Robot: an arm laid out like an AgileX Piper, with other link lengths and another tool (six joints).
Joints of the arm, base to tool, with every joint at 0 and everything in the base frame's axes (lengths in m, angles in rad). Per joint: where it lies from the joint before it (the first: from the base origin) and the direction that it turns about. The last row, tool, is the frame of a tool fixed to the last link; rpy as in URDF.
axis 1: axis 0 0 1 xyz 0 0 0.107
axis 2: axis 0 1 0 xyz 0 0 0
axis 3: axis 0 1 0 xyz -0.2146 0 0.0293
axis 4: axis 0.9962 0 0.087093 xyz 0.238 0 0.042
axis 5: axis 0 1 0 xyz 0 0 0
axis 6: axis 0.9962 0 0.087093 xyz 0.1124 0 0.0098
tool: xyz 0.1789 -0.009 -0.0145 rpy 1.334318 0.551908 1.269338
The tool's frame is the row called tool.
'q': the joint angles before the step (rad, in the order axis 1, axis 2, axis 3, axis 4, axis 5, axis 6). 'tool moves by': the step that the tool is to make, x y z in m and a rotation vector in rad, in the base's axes. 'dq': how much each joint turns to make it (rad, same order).
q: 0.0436, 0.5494, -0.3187, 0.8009, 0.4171, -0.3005
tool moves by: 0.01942, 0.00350, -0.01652, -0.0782, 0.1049, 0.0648
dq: 0.0000, 0.2896, -0.1740, -0.0001, 0.0300, -0.0935
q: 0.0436, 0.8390, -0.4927, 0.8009, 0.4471, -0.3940
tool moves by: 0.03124, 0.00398, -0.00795, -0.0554, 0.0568, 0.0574
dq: 0.0042, 0.2649, -0.1950, 0.0001, 0.0182, -0.0735
